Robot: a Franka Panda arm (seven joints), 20 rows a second.
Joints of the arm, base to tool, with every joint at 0 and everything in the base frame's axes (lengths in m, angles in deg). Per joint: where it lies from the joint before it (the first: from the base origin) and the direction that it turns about. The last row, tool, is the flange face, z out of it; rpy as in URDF.
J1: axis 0 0 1 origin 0.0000 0.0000 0.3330
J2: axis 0 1 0 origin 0.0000 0.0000 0.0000
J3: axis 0 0 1 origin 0.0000 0.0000 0.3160
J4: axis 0 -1 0 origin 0.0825 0.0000 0.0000
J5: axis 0 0 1 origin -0.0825 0.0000 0.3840
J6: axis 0 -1 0 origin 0.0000 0.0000 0.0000
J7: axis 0 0 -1 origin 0.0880 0.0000 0.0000
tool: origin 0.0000 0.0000 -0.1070 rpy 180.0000 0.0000 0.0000
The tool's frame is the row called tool.
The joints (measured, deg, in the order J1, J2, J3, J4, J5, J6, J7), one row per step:
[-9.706 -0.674 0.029 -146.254 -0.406 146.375 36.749]
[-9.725 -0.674 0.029 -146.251 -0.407 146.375 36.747]
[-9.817 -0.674 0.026 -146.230 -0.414 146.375 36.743]
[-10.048 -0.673 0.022 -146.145 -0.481 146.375 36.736]
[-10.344 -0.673 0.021 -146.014 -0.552 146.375 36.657]
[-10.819 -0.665 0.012 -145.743 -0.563 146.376 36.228]
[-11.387 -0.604 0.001 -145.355 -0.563 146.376 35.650]
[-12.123 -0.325 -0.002 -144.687 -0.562 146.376 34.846]
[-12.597 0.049 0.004 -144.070 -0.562 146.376 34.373]
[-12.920 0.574 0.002 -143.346 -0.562 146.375 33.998]
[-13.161 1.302 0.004 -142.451 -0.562 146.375 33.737]
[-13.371 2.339 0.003 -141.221 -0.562 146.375 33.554]
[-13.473 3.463 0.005 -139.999 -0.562 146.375 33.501]
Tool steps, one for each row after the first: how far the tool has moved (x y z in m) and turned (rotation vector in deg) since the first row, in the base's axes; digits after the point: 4 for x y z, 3 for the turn. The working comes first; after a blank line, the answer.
Tool pose at each row, in the base's axes (x y z in m, rotation vector in deg; the steps are taken from these numbers as rounded here):
[0.4469 -0.0761 0.2740 165.599 -70.445 1.297]
[0.4469 -0.0763 0.2741 165.589 -70.469 1.302]
[0.4469 -0.0770 0.2742 165.537 -70.592 1.336]
[0.4472 -0.0789 0.2748 165.412 -70.833 1.477]
[0.4476 -0.0814 0.2756 165.300 -71.058 1.692]
[0.4486 -0.0855 0.2773 165.306 -71.140 2.098]
[0.4501 -0.0905 0.2794 -165.293 71.138 -2.600]
[0.4529 -0.0972 0.2816 -165.274 71.022 -3.199]
[0.4556 -0.1016 0.2827 -165.245 71.002 -3.574]
[0.4591 -0.1052 0.2833 -165.250 70.919 -3.880]
[0.4636 -0.1082 0.2833 -165.241 70.879 -4.139]
[0.4699 -0.1115 0.2829 -165.194 70.908 -4.437]
[0.4762 -0.1139 0.2816 -165.150 70.969 -4.589]

[0.0000 -0.0002 0.0001 -0.001 -0.003 -0.017]
[0.0000 -0.0009 0.0002 -0.008 -0.023 -0.102]
[0.0003 -0.0028 0.0008 -0.060 -0.099 -0.274]
[0.0007 -0.0053 0.0016 -0.124 -0.221 -0.434]
[0.0017 -0.0094 0.0033 -0.186 -0.475 -0.480]
[0.0032 -0.0144 0.0054 -0.261 -0.791 -0.482]
[0.0060 -0.0211 0.0076 -0.362 -1.163 -0.418]
[0.0087 -0.0255 0.0087 -0.430 -1.394 -0.413]
[0.0122 -0.0291 0.0093 -0.487 -1.582 -0.363]
[0.0167 -0.0321 0.0093 -0.535 -1.741 -0.342]
[0.0230 -0.0354 0.0089 -0.587 -1.926 -0.370]
[0.0293 -0.0378 0.0076 -0.613 -2.020 -0.417]

